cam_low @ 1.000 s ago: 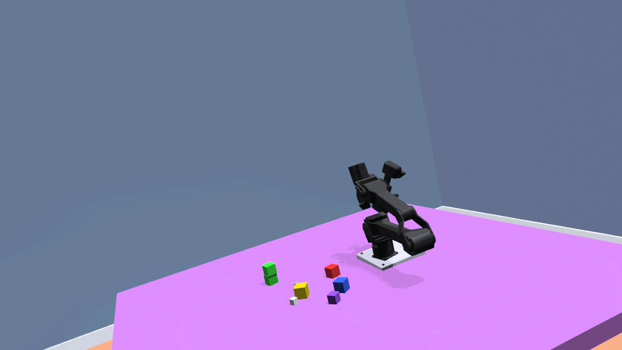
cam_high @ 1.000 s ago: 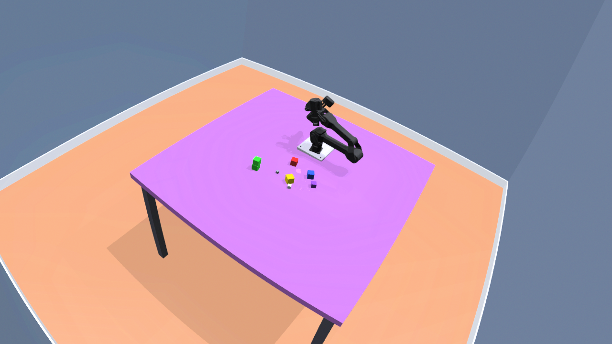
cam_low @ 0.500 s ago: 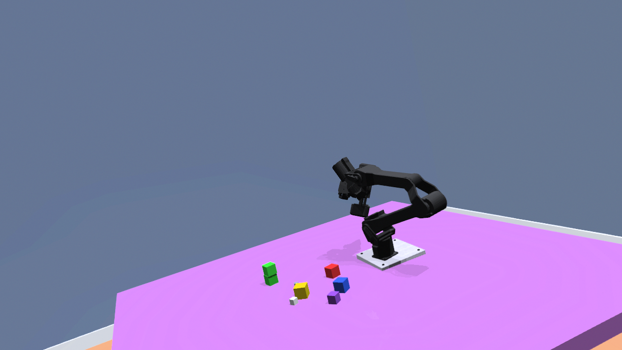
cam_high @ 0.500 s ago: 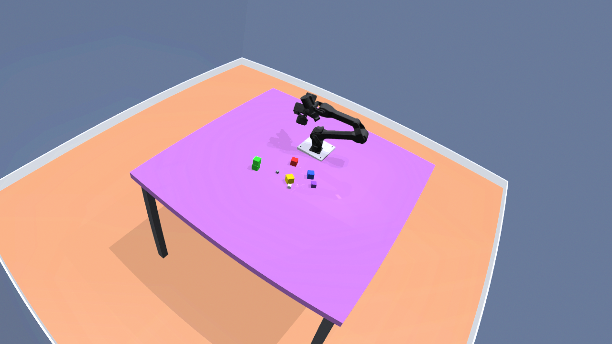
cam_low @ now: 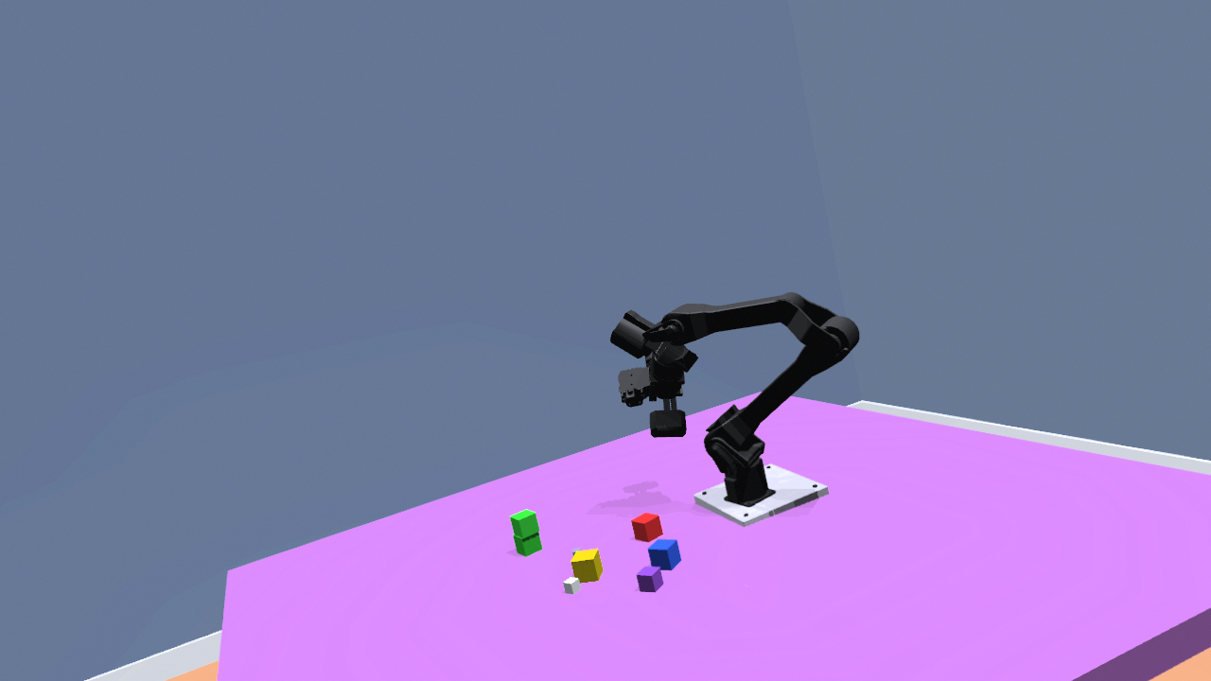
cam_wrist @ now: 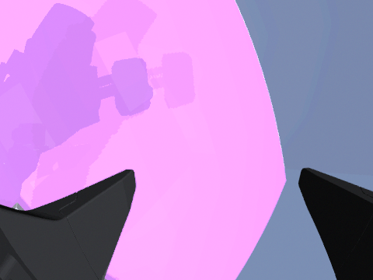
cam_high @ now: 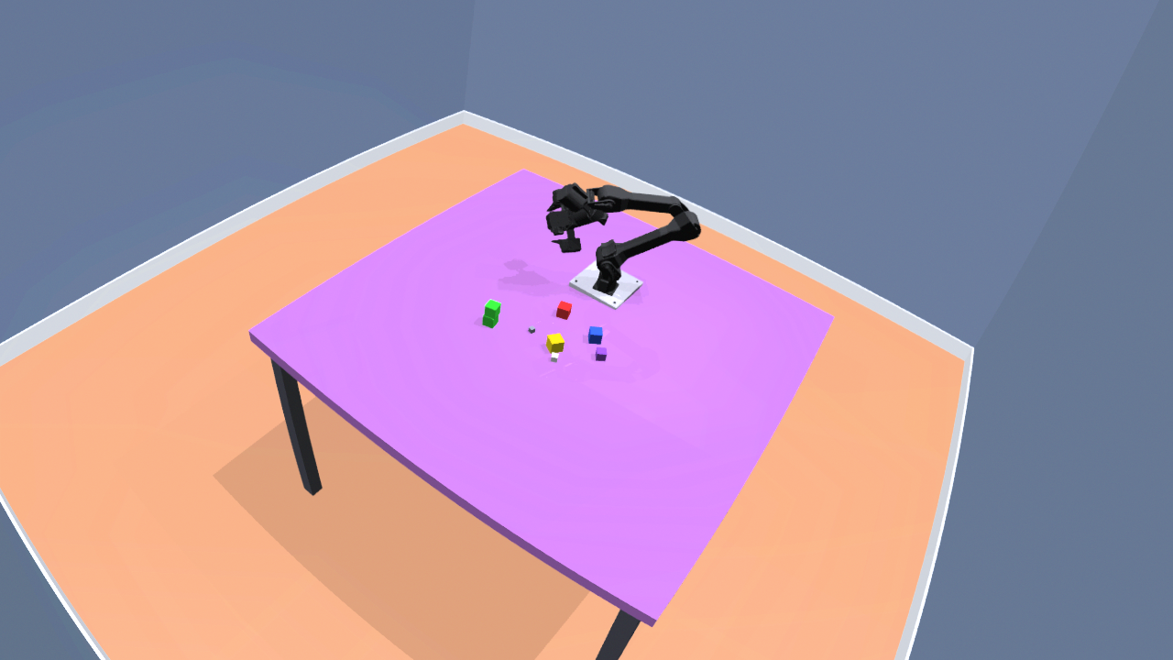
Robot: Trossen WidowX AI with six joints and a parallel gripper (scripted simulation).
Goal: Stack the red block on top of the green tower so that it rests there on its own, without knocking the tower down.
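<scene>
Now: gripper tip 180 mm short of the red block, 140 mm to the right of it and 130 mm above it. Also, from my gripper tip: blue block (260 mm to the left, 230 mm ahead, 130 mm below); then tiny grey block (290 mm ahead, 140 mm below, 100 mm to the left); then yellow block (320 mm ahead, 180 mm to the left, 130 mm below).
</scene>
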